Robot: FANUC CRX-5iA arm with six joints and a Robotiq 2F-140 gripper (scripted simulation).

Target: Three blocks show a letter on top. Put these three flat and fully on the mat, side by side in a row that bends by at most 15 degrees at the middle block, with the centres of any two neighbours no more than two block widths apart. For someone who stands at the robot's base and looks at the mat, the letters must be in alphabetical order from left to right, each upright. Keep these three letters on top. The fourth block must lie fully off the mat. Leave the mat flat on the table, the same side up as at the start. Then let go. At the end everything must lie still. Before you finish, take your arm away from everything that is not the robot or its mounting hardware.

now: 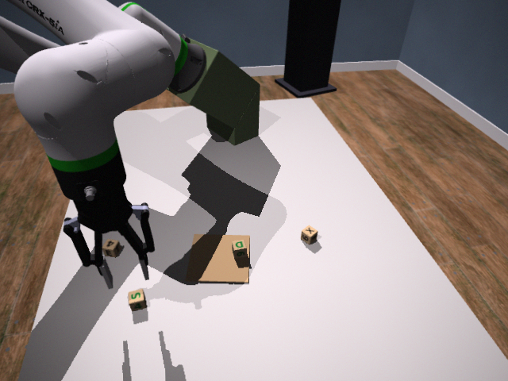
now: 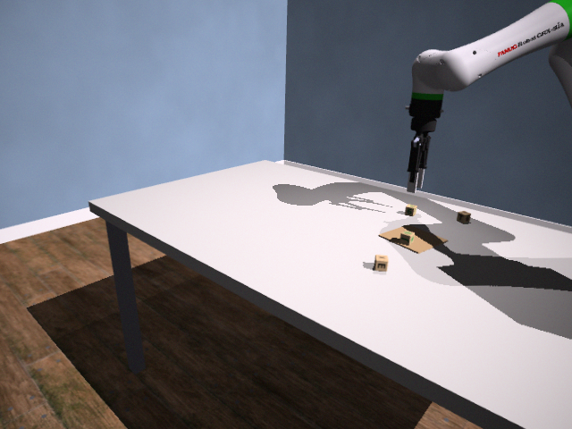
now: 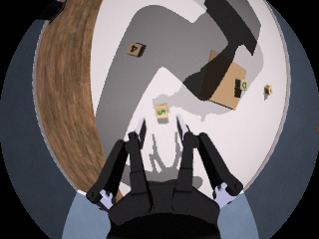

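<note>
Right now my hand is 20 cm to the right of the mat, 11 cm above it and 4 cm past it.
</note>
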